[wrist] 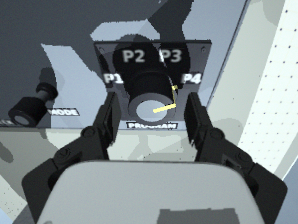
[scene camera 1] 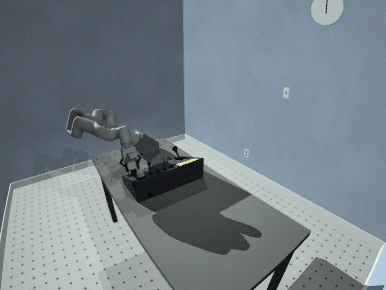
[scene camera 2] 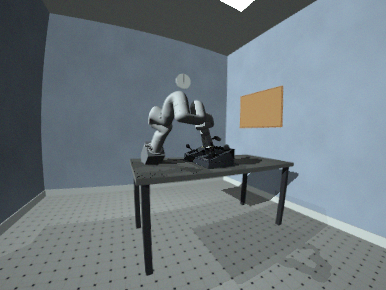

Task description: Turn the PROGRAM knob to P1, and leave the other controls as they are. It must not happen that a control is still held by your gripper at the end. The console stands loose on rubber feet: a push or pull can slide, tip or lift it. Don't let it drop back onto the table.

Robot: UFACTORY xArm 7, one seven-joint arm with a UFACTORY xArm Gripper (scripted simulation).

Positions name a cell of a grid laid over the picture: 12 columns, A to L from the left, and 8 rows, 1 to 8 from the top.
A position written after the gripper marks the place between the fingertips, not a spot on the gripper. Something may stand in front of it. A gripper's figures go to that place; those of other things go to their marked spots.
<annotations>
The gripper (wrist: G4): 13 cm from the lens. A dark console (wrist: G3): 13 cm from the lens.
</annotations>
